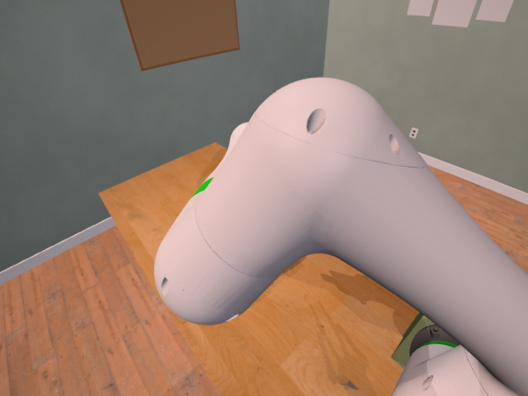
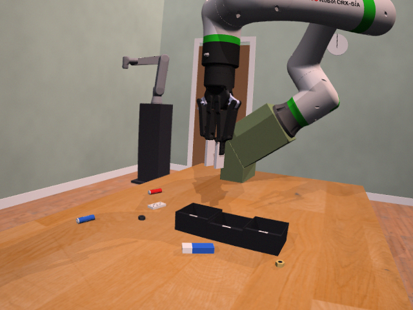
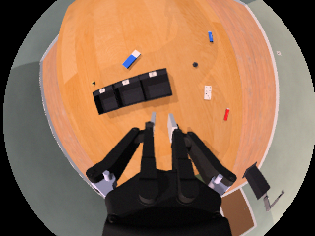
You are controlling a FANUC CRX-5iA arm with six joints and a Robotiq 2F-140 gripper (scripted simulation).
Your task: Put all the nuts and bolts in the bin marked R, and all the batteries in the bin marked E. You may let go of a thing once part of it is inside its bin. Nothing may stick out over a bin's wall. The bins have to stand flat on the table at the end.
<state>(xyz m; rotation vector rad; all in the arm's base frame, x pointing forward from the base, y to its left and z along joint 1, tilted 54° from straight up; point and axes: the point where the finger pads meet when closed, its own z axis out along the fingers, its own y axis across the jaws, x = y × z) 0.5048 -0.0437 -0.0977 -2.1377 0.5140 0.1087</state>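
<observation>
The red battery is 12 cm behind my hand, 24 cm to the right of it and 17 cm below it. From my hand the other things lie so: black three-compartment bin 7 cm ahead, 8 cm to the left, 15 cm below; black nut 10 cm ahead, 15 cm to the right, 17 cm below; white domino-like tile 1 cm behind, 17 cm to the right, 17 cm below.
</observation>
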